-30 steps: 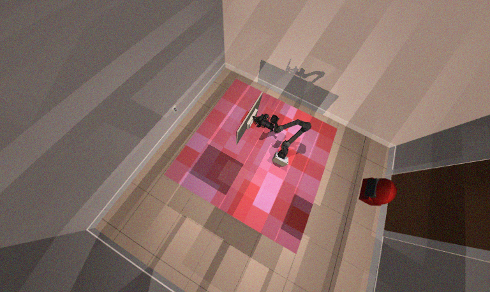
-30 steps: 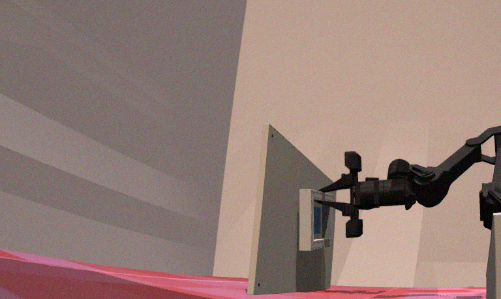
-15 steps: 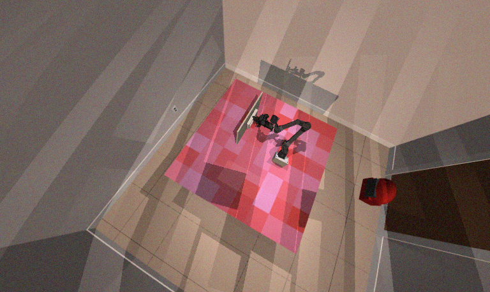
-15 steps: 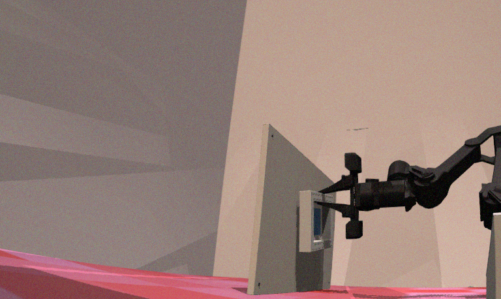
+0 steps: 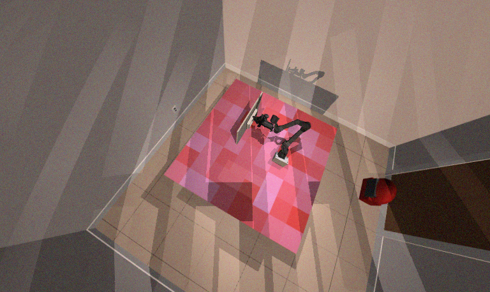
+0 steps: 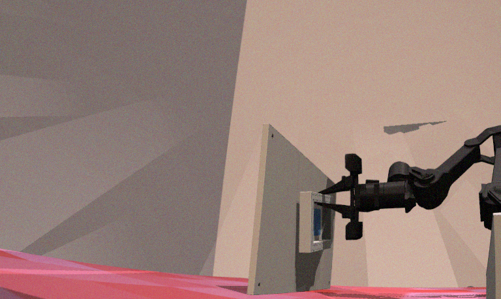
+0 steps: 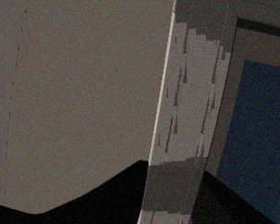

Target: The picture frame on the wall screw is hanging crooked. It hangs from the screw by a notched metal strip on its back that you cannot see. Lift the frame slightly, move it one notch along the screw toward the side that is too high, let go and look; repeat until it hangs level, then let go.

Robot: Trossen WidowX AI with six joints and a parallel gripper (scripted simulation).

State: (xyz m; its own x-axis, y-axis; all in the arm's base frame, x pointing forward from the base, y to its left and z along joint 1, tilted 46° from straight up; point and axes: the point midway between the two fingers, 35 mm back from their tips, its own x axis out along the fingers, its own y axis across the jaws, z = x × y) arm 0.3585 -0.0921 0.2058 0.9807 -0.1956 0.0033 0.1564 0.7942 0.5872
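Right now my gripper tip is 10 mm short of the picture frame, 10 mm to the left of it and 50 mm above it. Also, from my gripper tip: wall panel (20 mm ahead, 60 mm below).
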